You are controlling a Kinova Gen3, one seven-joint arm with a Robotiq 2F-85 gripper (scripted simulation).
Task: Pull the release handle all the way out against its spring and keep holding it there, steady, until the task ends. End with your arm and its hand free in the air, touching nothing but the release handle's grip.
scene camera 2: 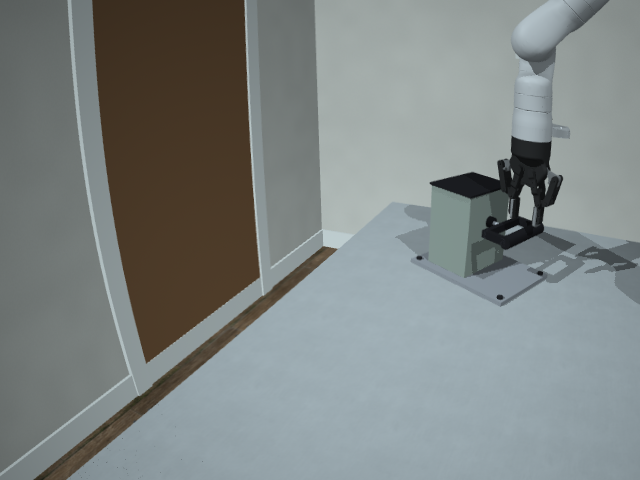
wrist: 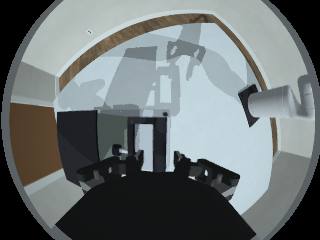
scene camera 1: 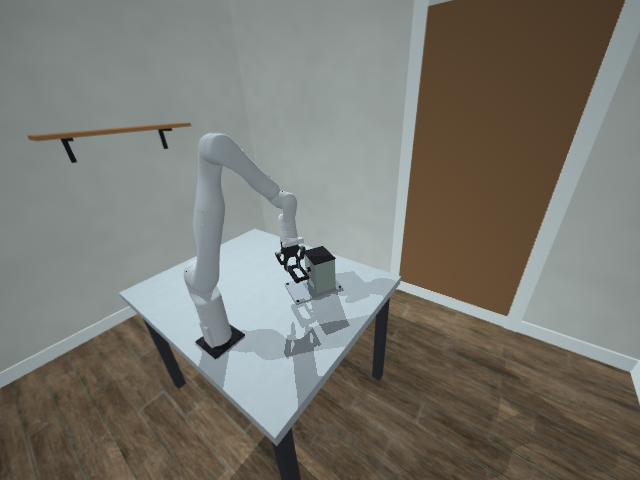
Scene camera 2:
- my gripper: 524, 221
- box: 462, 206
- grey bolted base plate: 499, 283
